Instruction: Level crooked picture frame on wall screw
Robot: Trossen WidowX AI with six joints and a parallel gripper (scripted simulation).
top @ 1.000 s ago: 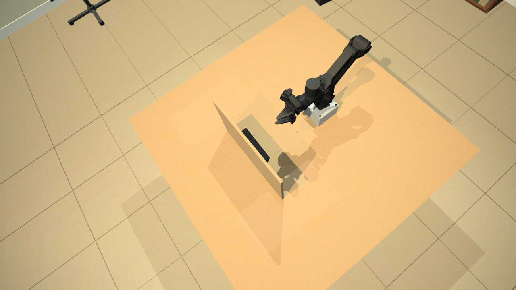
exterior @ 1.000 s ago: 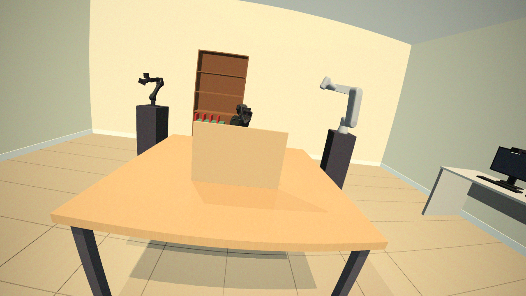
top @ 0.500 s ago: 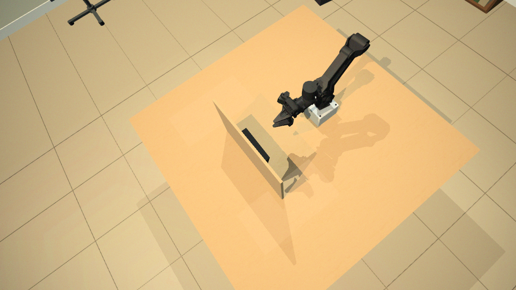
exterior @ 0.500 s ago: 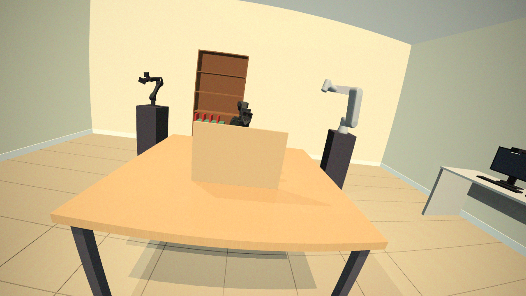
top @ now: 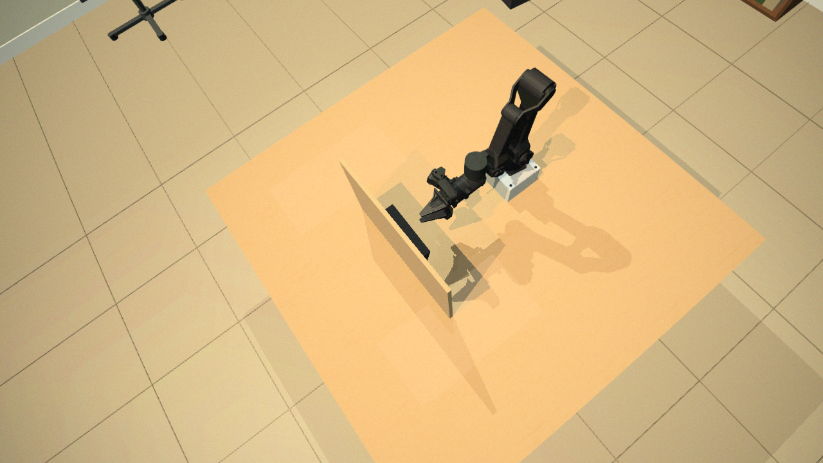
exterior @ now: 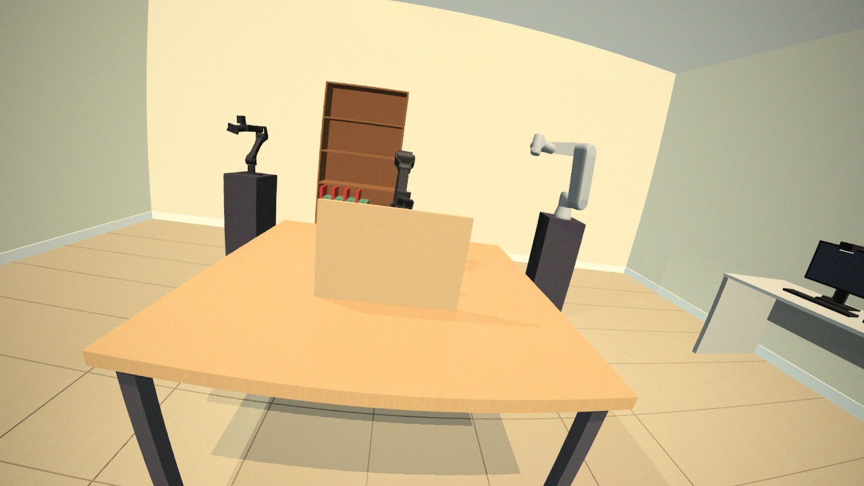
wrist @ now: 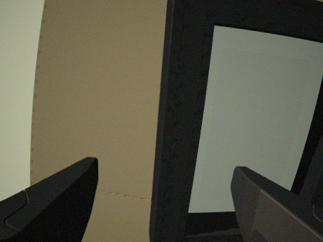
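Now: gripper tip 6 cm short of the picture frame, 1 cm to the right of it and 6 cm above it. The rest, counted from my gripper tip: wall panel (7 cm ahead, 7 cm below).
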